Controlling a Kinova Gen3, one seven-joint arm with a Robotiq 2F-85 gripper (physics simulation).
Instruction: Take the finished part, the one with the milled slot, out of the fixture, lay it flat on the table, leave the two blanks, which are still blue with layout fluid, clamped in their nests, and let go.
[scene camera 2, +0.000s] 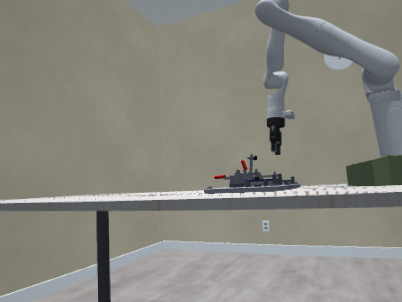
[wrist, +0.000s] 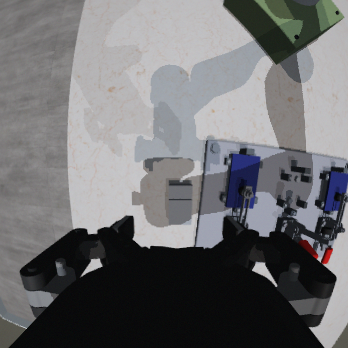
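Pixels of known places: gripper, fingertip midpoint: (scene camera 2: 275, 153) (wrist: 177, 226); arm's base at its link origin: (scene camera 2: 398, 158).
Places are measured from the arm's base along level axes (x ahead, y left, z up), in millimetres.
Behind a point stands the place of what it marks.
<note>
The finished part (wrist: 180, 211) @[x 446, y -187, z -56 mm], a grey block with the slot showing as a dark line across it, lies on the table just left of the fixture plate (wrist: 212, 210) @[x 442, y -130, z -61 mm] (scene camera 2: 220, 190) @[x 496, y 198, z -67 mm] in the wrist view, apart from it, and looks flat. I cannot make it out in the scene view. The two blue blanks (wrist: 240, 172) @[x 369, y -95, z -45 mm] (wrist: 335, 192) @[x 391, y 127, z -39 mm] sit in the outer nests with clamp arms over them. The middle nest (wrist: 296, 177) @[x 369, y 29, z -56 mm] holds no part. My gripper (scene camera 2: 276, 151) @[x 417, y -197, z 67 mm] (wrist: 177, 226) @[x 417, y -197, z 67 mm] is open and empty, well above the table and the part.
Red clamp handles (wrist: 308, 249) (scene camera 2: 219, 176) stick out from the fixture, and one clamp arm (scene camera 2: 251, 164) stands upright. A green block (scene camera 2: 375, 171) @[x 67, y 69, z -35 mm] (wrist: 267, 30) @[x 105, y -58, z -37 mm] stands at the arm's base. The table's edge (wrist: 70, 125) @[x 309, y -408, z -76 mm] runs down the left of the wrist view.
</note>
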